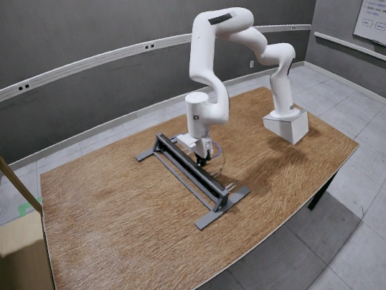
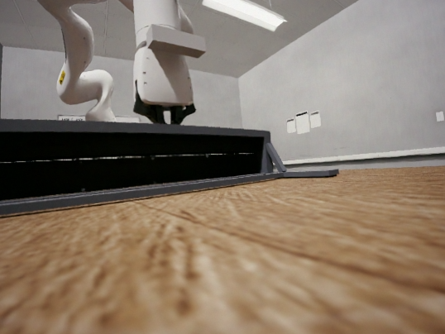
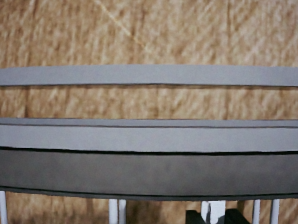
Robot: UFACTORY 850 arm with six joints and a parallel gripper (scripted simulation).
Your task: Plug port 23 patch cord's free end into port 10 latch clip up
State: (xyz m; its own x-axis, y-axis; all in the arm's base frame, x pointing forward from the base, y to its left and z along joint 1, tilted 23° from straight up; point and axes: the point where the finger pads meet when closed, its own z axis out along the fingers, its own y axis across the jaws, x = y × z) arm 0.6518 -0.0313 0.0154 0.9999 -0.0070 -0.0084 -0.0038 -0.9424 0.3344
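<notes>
My gripper is now 20 mm short of the plug and 10 mm above it.
</notes>
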